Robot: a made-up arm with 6 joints. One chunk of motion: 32 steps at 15 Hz.
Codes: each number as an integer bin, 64 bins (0 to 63) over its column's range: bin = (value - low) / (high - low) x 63, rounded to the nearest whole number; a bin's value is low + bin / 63 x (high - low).
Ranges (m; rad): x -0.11..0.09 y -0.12..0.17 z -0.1..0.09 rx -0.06..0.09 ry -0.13..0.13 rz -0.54..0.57
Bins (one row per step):
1: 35 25 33 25 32 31
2: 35 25 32 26 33 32
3: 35 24 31 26 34 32
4: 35 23 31 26 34 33
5: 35 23 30 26 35 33
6: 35 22 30 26 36 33
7: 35 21 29 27 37 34
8: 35 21 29 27 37 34
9: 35 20 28 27 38 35
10: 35 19 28 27 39 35
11: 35 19 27 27 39 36
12: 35 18 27 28 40 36
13: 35 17 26 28 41 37
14: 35 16 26 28 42 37
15: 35 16 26 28 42 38
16: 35 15 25 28 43 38
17: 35 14 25 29 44 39
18: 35 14 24 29 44 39
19: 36 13 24 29 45 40
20: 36 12 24 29 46 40
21: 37 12 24 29 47 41
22: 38 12 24 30 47 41
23: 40 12 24 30 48 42
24: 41 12 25 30 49 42
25: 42 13 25 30 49 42
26: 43 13 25 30 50 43
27: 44 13 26 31 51 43
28: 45 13 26 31 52 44
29: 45 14 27 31 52 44
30: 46 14 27 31 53 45
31: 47 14 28 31 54 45
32: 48 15 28 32 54 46
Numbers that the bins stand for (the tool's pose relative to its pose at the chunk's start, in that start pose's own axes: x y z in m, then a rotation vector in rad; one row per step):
1: 0.0011 -0.0049 -0.0005 -0.0005 0.0021 0.0062
2: 0.0011 -0.0049 -0.0035 0.0019 0.0062 0.0238
3: 0.0011 -0.0095 -0.0065 0.0019 0.0103 0.0238
4: 0.0011 -0.0141 -0.0065 0.0019 0.0103 0.0414
5: 0.0011 -0.0141 -0.0095 0.0019 0.0144 0.0414
6: 0.0011 -0.0187 -0.0095 0.0019 0.0186 0.0414
7: 0.0011 -0.0233 -0.0125 0.0043 0.0227 0.0590
8: 0.0011 -0.0233 -0.0125 0.0043 0.0227 0.0590
9: 0.0011 -0.0279 -0.0156 0.0043 0.0268 0.0767
10: 0.0011 -0.0325 -0.0156 0.0043 0.0310 0.0767
11: 0.0011 -0.0325 -0.0186 0.0043 0.0310 0.0943
12: 0.0011 -0.0371 -0.0186 0.0067 0.0351 0.0943
13: 0.0011 -0.0417 -0.0216 0.0067 0.0392 0.1119
14: 0.0011 -0.0463 -0.0216 0.0067 0.0433 0.1119
15: 0.0011 -0.0463 -0.0216 0.0067 0.0433 0.1295
16: 0.0011 -0.0510 -0.0246 0.0067 0.0475 0.1295
17: 0.0011 -0.0556 -0.0246 0.0090 0.0516 0.1471
18: 0.0011 -0.0556 -0.0276 0.0090 0.0516 0.1471
19: 0.0043 -0.0602 -0.0276 0.0090 0.0557 0.1648
20: 0.0043 -0.0648 -0.0276 0.0090 0.0598 0.1648
21: 0.0075 -0.0648 -0.0276 0.0090 0.0640 0.1824
22: 0.0106 -0.0648 -0.0276 0.0114 0.0640 0.1824
23: 0.0170 -0.0648 -0.0276 0.0114 0.0681 0.2000
24: 0.0202 -0.0648 -0.0246 0.0114 0.0722 0.2000
25: 0.0233 -0.0602 -0.0246 0.0114 0.0722 0.2000
26: 0.0265 -0.0602 -0.0246 0.0114 0.0763 0.2176
27: 0.0297 -0.0602 -0.0216 0.0138 0.0805 0.2176
28: 0.0329 -0.0602 -0.0216 0.0138 0.0846 0.2352
29: 0.0329 -0.0556 -0.0186 0.0138 0.0846 0.2352
30: 0.0360 -0.0556 -0.0186 0.0138 0.0887 0.2529
31: 0.0392 -0.0556 -0.0156 0.0138 0.0929 0.2529
32: 0.0424 -0.0510 -0.0156 0.0162 0.0929 0.2705

